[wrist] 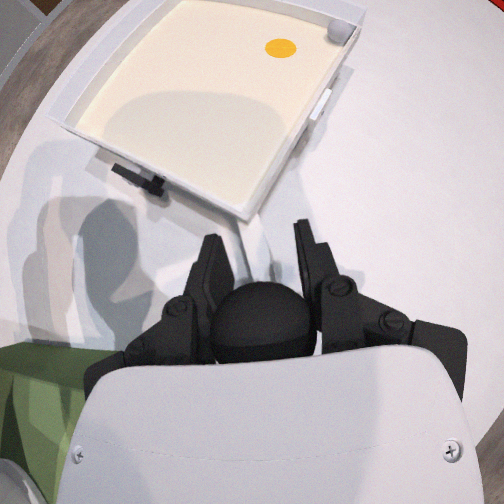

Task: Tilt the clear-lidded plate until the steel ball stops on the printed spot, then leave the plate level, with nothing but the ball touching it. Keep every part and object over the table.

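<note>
The square plate [210, 95] has a cream floor and white walls and fills the upper left of the wrist view. The orange printed spot [280, 48] lies toward its far right. The steel ball [339, 30] rests in the plate's far right corner, apart from the spot. My gripper [260, 237] is open and empty. Its two black fingers straddle the air just below the plate's near corner [247, 215], not touching it. A small white tab [320, 104] sticks out on the plate's right wall and a black tab [140, 178] on its left wall.
The plate sits on a round white table whose edge curves along the upper left and lower right. A green block [35, 400] stands at the lower left. Brown floor shows beyond the table edge at upper left.
</note>
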